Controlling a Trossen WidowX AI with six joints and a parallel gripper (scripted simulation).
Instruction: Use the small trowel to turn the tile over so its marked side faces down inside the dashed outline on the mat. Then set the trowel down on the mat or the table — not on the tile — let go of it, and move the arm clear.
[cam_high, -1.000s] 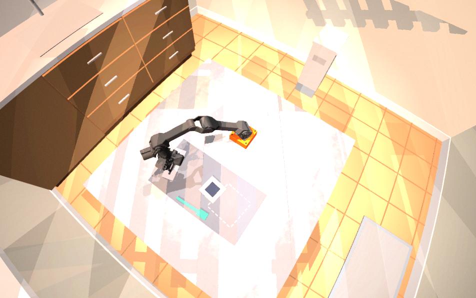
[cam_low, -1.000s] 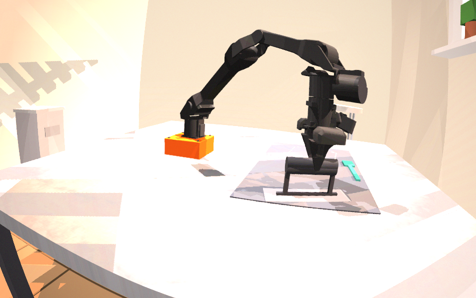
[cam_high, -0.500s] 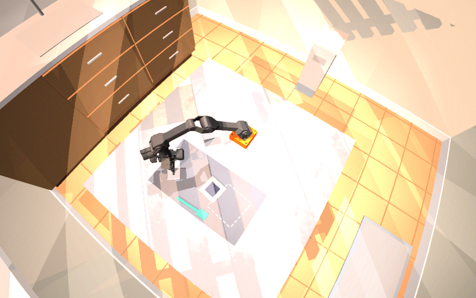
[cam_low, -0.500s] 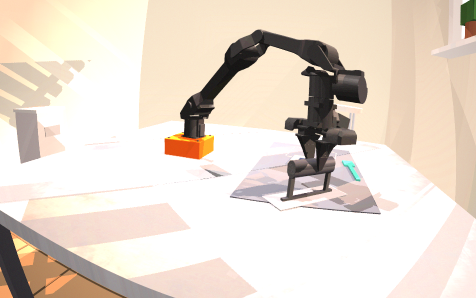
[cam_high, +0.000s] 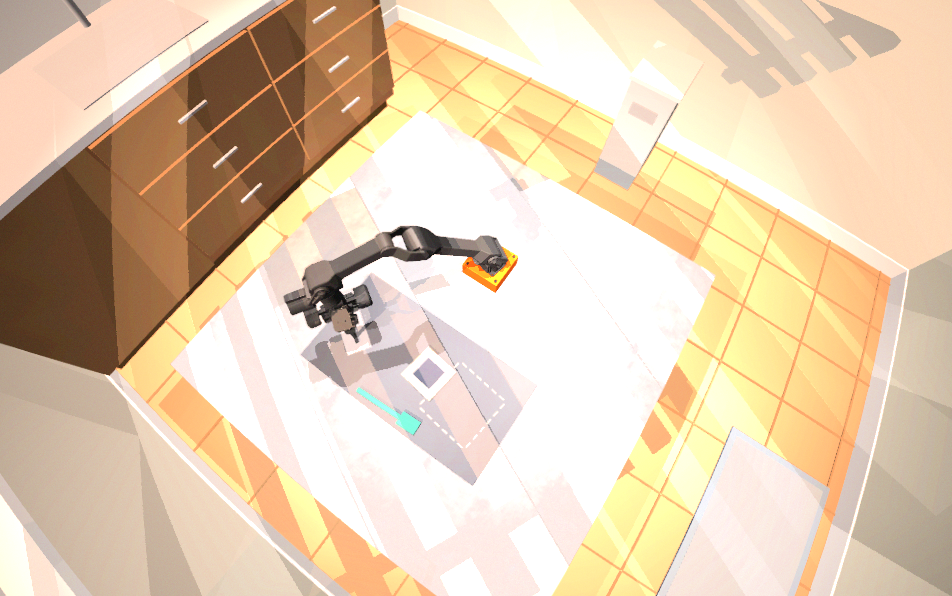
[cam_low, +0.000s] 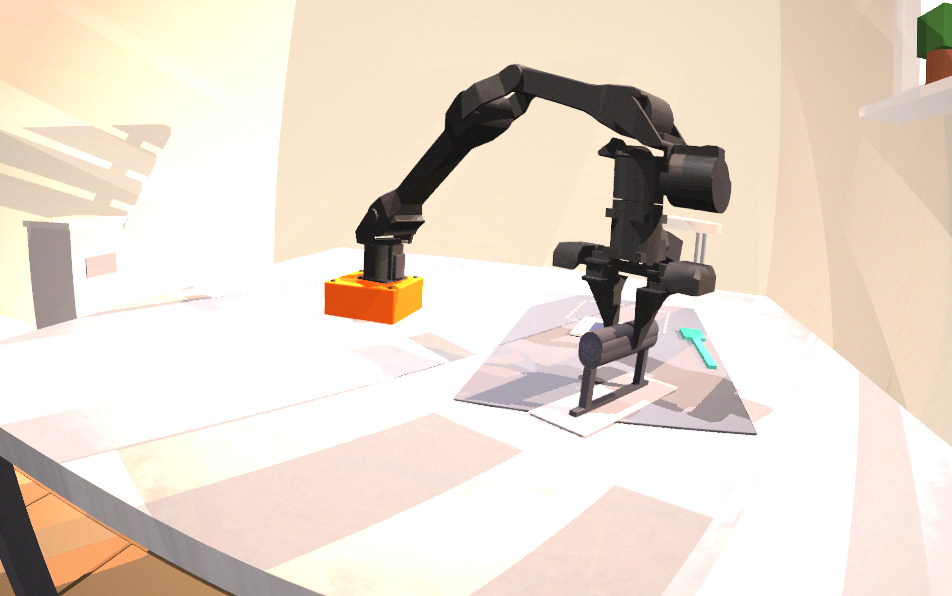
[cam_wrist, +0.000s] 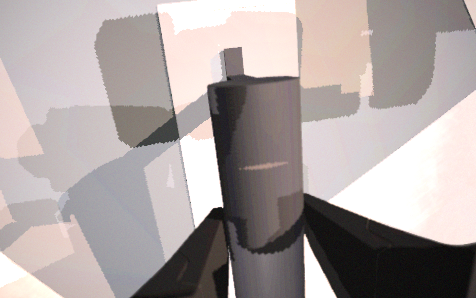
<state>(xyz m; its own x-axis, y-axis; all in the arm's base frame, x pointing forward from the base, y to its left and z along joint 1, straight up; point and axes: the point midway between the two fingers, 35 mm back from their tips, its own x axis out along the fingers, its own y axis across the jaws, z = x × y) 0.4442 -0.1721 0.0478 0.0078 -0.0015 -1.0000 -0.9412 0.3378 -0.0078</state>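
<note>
Right now the grey trowel is 3 cm below my gripper tip, 1 cm to the left of it and 1 cm ahead of it. The rest, counted from my gripper tip: teal trowel (30 cm to the left, 8 cm ahead, 6 cm below); white tile (28 cm to the left, 7 cm behind, 6 cm below); grey mat (25 cm to the left, 9 cm below, 5 cm behind).
</note>
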